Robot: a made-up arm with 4 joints.
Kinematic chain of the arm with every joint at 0, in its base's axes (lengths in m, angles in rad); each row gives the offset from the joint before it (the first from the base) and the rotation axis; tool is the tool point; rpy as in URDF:
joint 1: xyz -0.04 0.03 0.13 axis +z
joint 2: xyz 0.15 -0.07 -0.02 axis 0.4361 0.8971 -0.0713
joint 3: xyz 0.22 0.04 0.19 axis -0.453 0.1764 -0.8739
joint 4: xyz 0.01 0 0.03 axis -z
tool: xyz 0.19 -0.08 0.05 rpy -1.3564 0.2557 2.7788
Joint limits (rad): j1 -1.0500..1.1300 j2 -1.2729..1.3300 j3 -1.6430..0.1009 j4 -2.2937..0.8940
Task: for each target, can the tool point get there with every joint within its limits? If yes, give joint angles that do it. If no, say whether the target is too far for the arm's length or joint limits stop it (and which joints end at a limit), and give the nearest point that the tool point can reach.
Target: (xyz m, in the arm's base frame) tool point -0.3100 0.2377 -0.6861
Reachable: no: too far | nearest point 0.2454 0.4555 -0.2278 | short by 0.752 m
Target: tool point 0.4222 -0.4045 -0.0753
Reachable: yes | joints -0.6644 1.0576 -0.0408 -0.5300
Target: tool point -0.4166 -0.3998 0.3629
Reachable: no: joint limits stop it (at a limit: joint 1, joint 3, joint 4) | nearest point -0.0530 -0.3393 0.3032 | short by 0.373 m
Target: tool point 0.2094 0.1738 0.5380
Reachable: yes | joints -0.3552 -1.0531 -0.3463 -0.4055
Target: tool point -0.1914 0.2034 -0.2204
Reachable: no: joint limits stop it (at a limit: joint 2, joint 4) | nearest point -0.1759 0.1856 0.1879 | short by 0.409 m
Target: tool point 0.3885 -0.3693 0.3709
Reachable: yes | joints -0.8087 0.2176 -1.2051 -0.1421
